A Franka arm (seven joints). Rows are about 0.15 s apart.
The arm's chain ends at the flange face. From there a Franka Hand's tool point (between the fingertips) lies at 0.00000 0.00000 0.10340 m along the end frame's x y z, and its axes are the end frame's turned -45 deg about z.
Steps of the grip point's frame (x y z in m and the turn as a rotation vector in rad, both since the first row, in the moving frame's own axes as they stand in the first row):
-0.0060 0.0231 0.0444 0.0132 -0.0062 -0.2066
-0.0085 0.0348 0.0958 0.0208 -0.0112 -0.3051
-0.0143 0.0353 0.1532 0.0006 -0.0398 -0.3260
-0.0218 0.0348 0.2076 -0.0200 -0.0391 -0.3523
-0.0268 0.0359 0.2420 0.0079 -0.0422 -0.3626
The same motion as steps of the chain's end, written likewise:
0.0136 0.0209 0.0444 0.0049 -0.0137 -0.2066
0.0210 0.0310 0.0958 0.0068 -0.0226 -0.3051
0.0173 0.0318 0.1533 -0.0277 -0.0286 -0.3260
0.0098 0.0355 0.2077 -0.0418 -0.0135 -0.3523
0.0096 0.0412 0.2421 -0.0243 -0.0354 -0.3626

